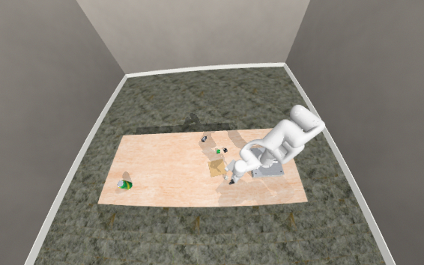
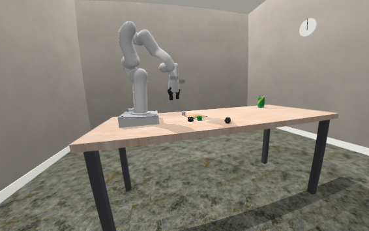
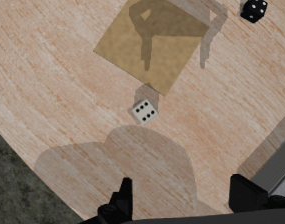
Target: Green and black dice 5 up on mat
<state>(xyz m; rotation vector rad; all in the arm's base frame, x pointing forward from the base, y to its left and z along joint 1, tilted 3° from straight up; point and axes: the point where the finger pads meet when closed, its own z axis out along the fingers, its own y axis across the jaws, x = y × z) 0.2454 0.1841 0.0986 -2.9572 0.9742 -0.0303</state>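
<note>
My hand is 16 cm short of the green die, 25 cm to the left of it and 13 cm above it. From my hand the other things lie so: white die (7 cm ahead, 2 cm to the right, 13 cm below); tan mat (16 cm ahead, 10 cm to the right, 15 cm below); black die (10 cm ahead, 27 cm to the right, 13 cm below).
</note>
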